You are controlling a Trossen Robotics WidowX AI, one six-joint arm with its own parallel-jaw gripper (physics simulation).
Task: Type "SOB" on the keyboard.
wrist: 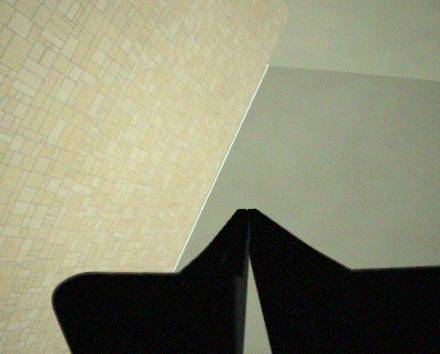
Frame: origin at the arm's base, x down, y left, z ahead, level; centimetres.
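Seen in the pictures: gripper, fingertip midpoint: (246,218).
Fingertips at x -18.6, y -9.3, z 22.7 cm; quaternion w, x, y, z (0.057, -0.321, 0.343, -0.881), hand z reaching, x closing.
Observation:
A point is followed by its place in that frame.
My gripper (246,218) {y -9.3, x -18.6, z 22.7 cm} is shut and holds nothing; its two black fingers meet at their tips in the lower middle of the wrist view, with a narrow gap between them lower down. The keyboard does not show in this view, so where the gripper is relative to it cannot be told. The fingertips stand in front of a plain grey-green wall, and touch nothing that shows.
A surface of cream and tan rectangular tiles (100,150) {y -23.1, x 18.5, z 25.6 cm} fills the left side, tilted in view. A thin white edge (220,167) {y -55.5, x 18.4, z 44.2 cm} runs slantwise along its right side. Beyond it is a grey-green wall (325,150), with a paler stretch at the top right.

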